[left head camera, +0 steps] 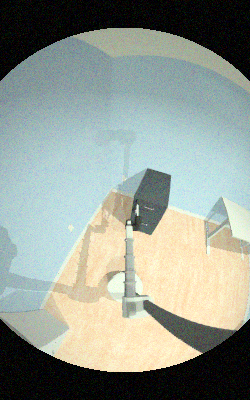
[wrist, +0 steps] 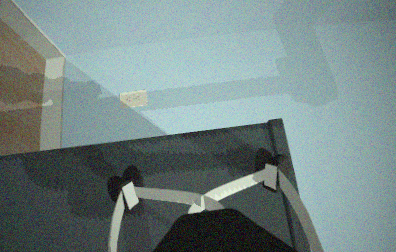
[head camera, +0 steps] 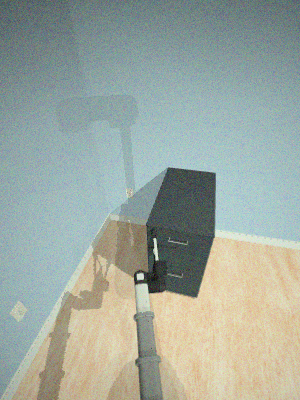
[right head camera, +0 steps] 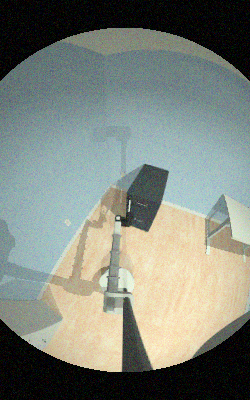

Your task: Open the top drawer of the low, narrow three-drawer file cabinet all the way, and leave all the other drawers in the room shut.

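Places are measured from the robot's base along level axes (x back, y right, z up), in metres.
Pixels of known places: gripper, fingertip midpoint: (left head camera: 136, 203) (wrist: 198, 172) (head camera: 153, 237) (right head camera: 129, 199).
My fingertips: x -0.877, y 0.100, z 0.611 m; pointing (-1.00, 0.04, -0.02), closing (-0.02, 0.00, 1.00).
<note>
For each thing: its middle in the pictures, then the offset to it from my fingertips. "*": a spot on its surface instead. Level surfaces: height alone.
- top drawer's bar handle, surface spot: (head camera: 178, 242) (left head camera: 148, 207) * dx +0.079, dy +0.129, dz +0.029 m
- second handle, surface spot: (head camera: 175, 274) * dx +0.056, dy +0.140, dz -0.342 m
- white table, its level: dz +0.081 m
- wall plate, body centre: (head camera: 19, 311) dx +0.229, dy -0.790, dz -0.239 m
- outlet, body centre: (wrist: 133, 99) dx -0.787, dy -0.132, dz -0.239 m
The dark grey file cabinet (head camera: 186, 200) (left head camera: 156, 186) (right head camera: 149, 180) (wrist: 35, 200) stands at the wall near the room corner. Its drawers look shut. The top drawer's bar handle (head camera: 178, 242) (left head camera: 149, 208) shows on the front, with a second handle (head camera: 175, 274) below it. The lowest drawer's handle is not visible. My gripper (head camera: 154, 235) (wrist: 198, 172) is open and empty, close to the upper front, left of the top handle in the head view. In the wrist view both fingertips lie over the front face, one near the cabinet's top edge. No handle shows in that view.
A white table (left head camera: 241, 215) (right head camera: 240, 212) stands at the right wall. A pale low piece of furniture (left head camera: 47, 330) (right head camera: 37, 322) is at the lower left. The left wall, with a wall plate (head camera: 18, 311), runs beside the arm (head camera: 146, 335). An outlet (wrist: 133, 98) is behind the cabinet.
</note>
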